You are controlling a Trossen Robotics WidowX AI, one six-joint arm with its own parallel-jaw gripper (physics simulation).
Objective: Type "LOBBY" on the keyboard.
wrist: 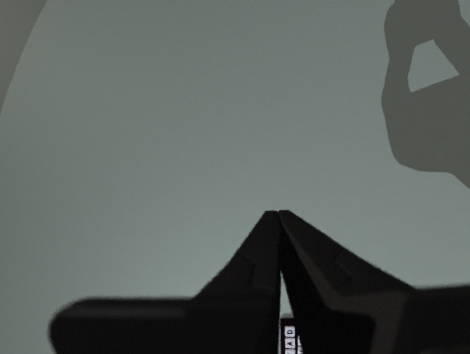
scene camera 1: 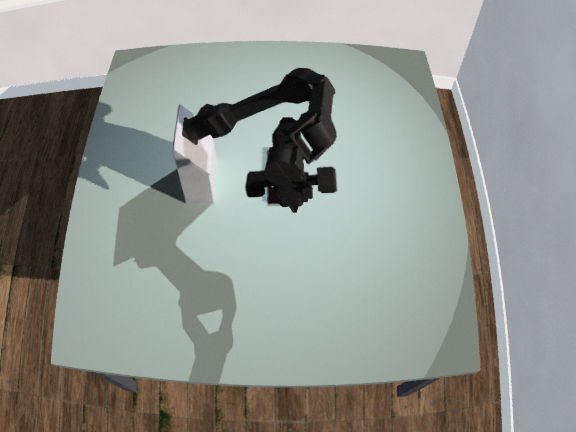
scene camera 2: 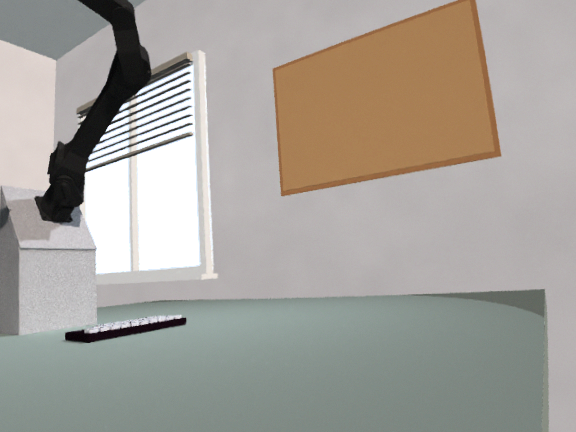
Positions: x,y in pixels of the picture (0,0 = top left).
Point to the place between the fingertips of the gripper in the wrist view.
276,222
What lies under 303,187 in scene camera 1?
The gripper.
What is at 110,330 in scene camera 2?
A dark keyboard.
